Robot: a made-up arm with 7 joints. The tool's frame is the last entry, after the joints. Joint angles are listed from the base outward. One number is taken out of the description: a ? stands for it. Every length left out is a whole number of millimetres.
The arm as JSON. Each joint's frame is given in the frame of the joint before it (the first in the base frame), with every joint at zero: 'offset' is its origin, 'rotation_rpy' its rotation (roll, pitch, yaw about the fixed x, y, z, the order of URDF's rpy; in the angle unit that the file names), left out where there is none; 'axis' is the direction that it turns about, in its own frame. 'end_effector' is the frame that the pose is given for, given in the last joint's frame.
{
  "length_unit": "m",
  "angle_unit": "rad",
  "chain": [
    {
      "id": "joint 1",
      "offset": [
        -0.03,
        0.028,
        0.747
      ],
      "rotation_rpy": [
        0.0,
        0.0,
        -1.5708
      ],
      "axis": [
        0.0,
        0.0,
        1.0
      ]
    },
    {
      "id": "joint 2",
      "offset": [
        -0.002,
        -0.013,
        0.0
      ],
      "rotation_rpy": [
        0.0,
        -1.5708,
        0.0
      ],
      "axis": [
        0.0,
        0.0,
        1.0
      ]
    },
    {
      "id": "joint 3",
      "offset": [
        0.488,
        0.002,
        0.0
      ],
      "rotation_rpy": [
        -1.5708,
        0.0,
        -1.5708
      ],
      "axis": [
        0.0,
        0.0,
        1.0
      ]
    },
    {
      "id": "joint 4",
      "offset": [
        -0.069,
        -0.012,
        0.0
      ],
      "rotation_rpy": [
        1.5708,
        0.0,
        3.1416
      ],
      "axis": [
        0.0,
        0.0,
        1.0
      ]
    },
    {
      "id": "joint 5",
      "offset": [
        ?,
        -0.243,
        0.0
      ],
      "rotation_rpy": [
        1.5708,
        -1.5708,
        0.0
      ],
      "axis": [
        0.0,
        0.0,
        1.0
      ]
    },
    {
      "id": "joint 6",
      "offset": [
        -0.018,
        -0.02,
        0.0
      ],
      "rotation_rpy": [
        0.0,
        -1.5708,
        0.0
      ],
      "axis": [
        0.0,
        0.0,
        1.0
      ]
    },
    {
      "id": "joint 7",
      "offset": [
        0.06,
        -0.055,
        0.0
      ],
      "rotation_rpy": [
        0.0,
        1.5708,
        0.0
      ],
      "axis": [
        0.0,
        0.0,
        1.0
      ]
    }
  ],
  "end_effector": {
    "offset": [
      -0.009,
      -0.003,
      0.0
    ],
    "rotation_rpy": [
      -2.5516,
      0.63,
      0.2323
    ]
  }
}
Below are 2 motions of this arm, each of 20 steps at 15 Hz.
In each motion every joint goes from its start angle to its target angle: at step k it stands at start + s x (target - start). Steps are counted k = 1, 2, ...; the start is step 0. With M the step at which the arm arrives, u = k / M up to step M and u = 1 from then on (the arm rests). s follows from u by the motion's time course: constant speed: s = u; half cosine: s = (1 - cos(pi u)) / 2; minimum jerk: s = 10 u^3 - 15 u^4 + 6 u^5.
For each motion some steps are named. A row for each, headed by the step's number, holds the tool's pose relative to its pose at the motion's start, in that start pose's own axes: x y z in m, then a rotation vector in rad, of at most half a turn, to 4 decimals.
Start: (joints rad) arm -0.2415 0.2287 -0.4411 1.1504 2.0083 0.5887 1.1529
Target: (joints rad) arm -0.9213 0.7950 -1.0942 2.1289 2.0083 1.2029 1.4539
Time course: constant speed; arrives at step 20
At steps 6, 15, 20:
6: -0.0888 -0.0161 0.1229 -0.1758 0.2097 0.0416
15: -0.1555 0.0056 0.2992 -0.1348 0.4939 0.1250
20: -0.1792 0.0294 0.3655 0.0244 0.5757 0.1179

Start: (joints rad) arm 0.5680 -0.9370 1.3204 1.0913 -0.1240 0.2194 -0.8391
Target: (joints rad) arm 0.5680 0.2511 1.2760 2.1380 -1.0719 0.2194 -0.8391
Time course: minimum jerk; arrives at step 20
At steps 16, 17, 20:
16: 0.2115 -0.5800 -0.0413 -0.0100 -0.6041 -0.0222
17: 0.2050 -0.6050 -0.0365 -0.0347 -0.6169 -0.0123
20: 0.1986 -0.6261 -0.0321 -0.0565 -0.6266 -0.0035

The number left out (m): 0.075
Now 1 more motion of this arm.
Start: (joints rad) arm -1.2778 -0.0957 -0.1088 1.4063 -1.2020 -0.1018 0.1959
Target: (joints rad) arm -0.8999 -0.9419 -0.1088 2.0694 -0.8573 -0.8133 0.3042
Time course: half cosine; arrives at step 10
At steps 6, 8, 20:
6: 0.4007 0.2591 0.2400 1.0057 -0.7606 -0.6226
8: 0.5277 0.2506 0.4251 1.4330 -1.0393 -0.8063
20: 0.5642 0.2294 0.5014 1.6019 -1.1471 -0.8580

